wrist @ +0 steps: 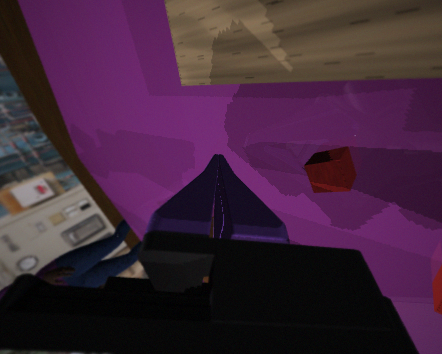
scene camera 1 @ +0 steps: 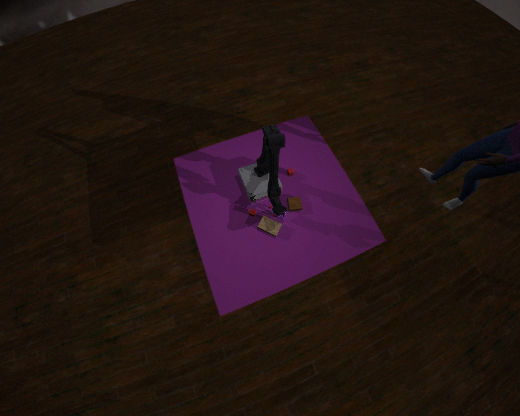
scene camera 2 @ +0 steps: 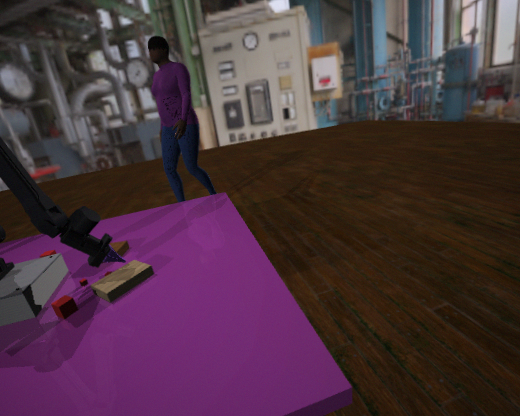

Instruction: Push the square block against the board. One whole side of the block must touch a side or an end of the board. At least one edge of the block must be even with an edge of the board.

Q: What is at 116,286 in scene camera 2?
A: A board.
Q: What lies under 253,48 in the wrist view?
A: A board.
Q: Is the gripper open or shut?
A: Shut.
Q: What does the gripper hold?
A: Nothing.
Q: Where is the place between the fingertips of the gripper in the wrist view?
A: At 217,161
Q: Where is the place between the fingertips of the gripper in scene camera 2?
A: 125,261
